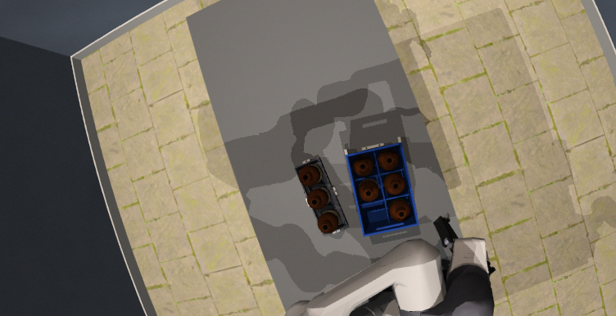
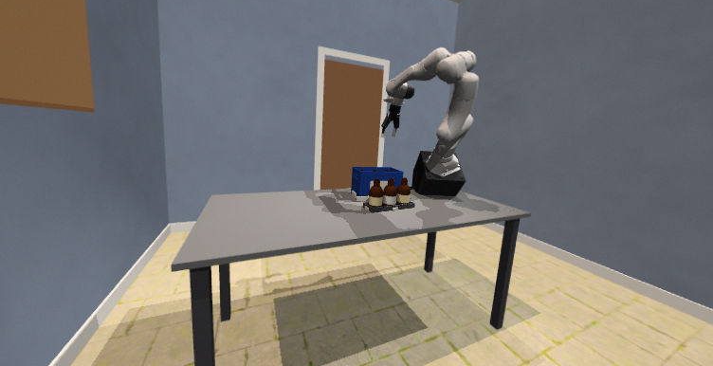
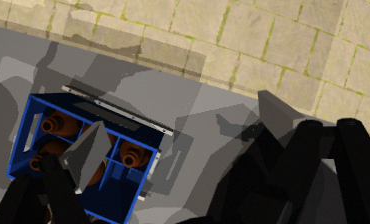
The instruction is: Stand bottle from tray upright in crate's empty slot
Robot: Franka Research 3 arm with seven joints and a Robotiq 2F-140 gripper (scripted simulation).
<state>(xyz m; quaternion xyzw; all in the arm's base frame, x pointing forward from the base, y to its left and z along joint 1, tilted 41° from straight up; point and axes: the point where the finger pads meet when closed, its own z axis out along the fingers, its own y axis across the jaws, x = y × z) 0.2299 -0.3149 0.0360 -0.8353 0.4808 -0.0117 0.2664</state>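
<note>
Now: the brown bottle 13 cm ahead of my hand, 42 cm to the left of it and 30 cm below it. The rest, counted from my hand: dark tray 13 cm ahead, 42 cm to the left, 37 cm below; then blue crate 14 cm ahead, 19 cm to the left, 30 cm below.
</note>
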